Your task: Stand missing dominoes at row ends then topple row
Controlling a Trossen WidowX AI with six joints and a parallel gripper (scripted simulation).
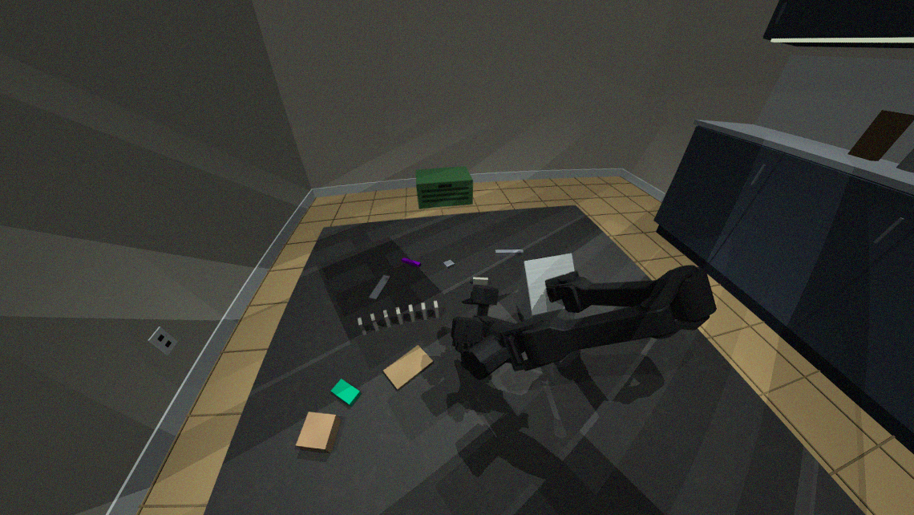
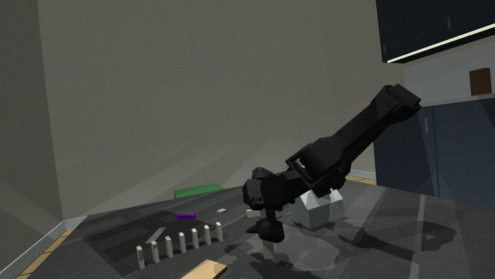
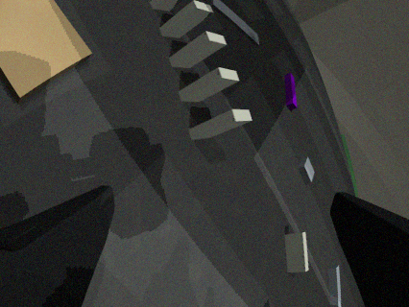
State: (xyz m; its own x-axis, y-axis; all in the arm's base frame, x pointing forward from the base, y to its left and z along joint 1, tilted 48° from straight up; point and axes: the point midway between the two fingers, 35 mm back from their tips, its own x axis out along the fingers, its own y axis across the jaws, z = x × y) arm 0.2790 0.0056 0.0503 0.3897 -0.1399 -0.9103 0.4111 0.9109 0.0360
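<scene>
The small grey block lies 320 mm to the right of my gripper tip, 90 mm below it and 50 mm behind it. From my gripper tip the other things lie so: green block: 310 mm ahead, 90 mm below, 70 mm to the left; grey slab: 280 mm to the right, 200 mm ahead, 90 mm below; tan flat board: 150 mm ahead, 90 mm below, 40 mm to the left.
</scene>
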